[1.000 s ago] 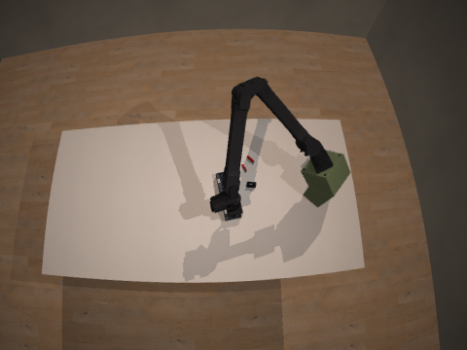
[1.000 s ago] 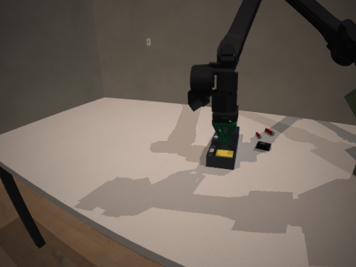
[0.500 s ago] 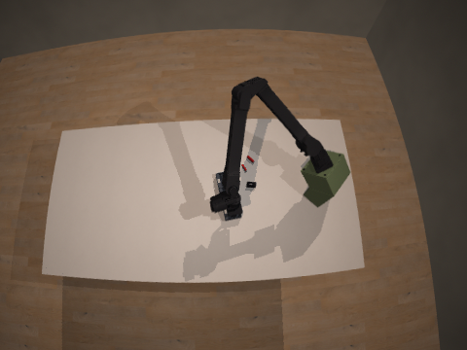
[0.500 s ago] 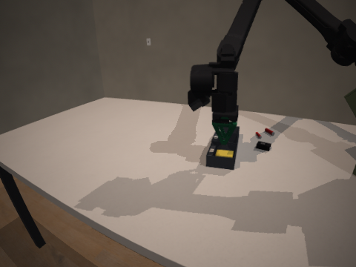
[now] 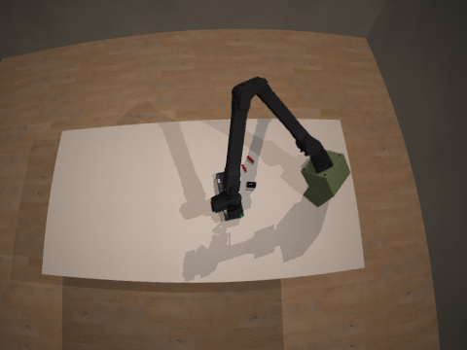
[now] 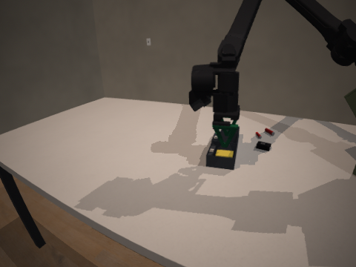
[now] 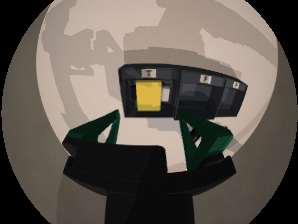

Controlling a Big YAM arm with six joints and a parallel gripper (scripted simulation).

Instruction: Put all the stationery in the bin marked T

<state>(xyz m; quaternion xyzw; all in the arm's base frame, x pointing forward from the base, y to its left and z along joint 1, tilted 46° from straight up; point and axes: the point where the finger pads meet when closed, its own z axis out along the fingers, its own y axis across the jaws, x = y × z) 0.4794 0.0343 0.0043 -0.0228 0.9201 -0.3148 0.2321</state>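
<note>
Right now my hand is 5 cm above the yellow block. From my hand the other things lie so: black item: 1 cm to the right, 6 cm below; three joined bins: 8 cm to the right, 6 cm below.
</note>
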